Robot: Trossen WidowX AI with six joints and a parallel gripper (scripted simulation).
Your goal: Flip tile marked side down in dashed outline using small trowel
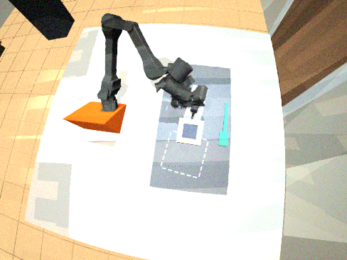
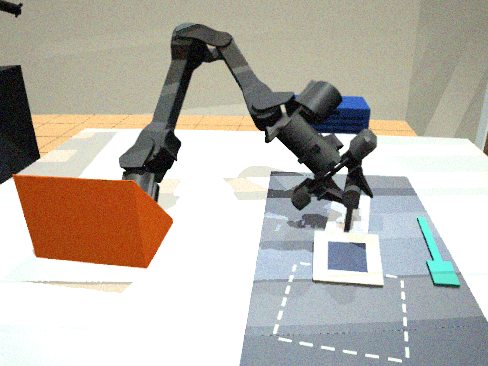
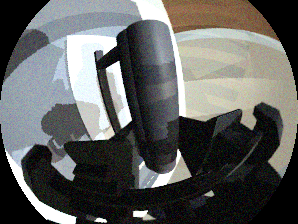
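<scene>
Now: the tile 40 mm behind my gripper tip, 100 mm to the right of it and 50 mm below it. Round my gripper tip: small trowel: 30 mm behind, 10 mm below; teal flat tool: 120 mm ahead, 80 mm to the right, 60 mm below; grey mat: 20 mm behind, 50 mm to the right, 80 mm below.
</scene>
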